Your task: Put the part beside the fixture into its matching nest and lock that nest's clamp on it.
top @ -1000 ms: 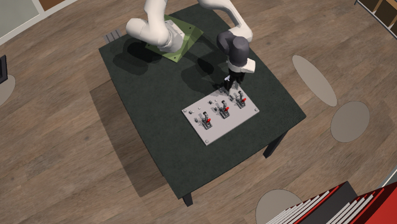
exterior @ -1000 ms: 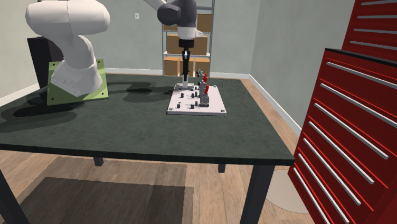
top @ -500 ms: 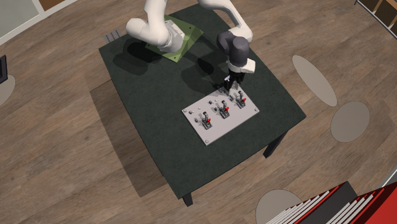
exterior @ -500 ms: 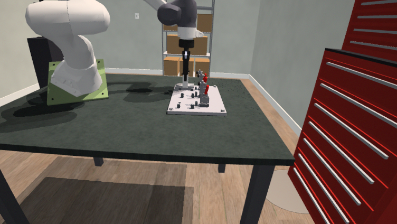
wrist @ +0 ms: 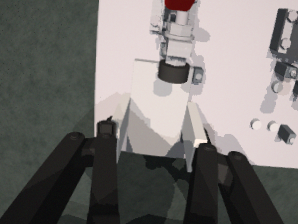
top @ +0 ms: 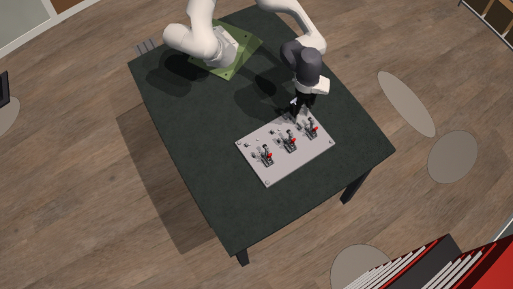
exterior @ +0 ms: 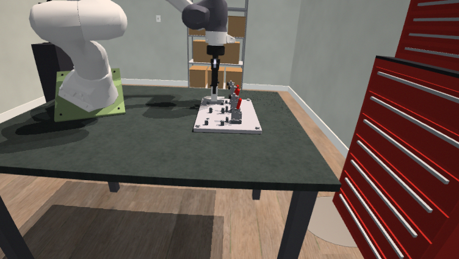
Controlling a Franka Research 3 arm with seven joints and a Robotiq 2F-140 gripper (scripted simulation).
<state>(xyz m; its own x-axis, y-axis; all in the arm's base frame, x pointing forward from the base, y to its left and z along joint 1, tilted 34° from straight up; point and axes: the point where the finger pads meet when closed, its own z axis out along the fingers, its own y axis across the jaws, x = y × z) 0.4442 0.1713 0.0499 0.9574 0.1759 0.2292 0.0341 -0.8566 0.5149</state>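
Now: hand 3 cm above the part. Round my hand: light grey fixture plate 11 cm to the right, 6 cm ahead, 5 cm below; then clamp 9 cm ahead.
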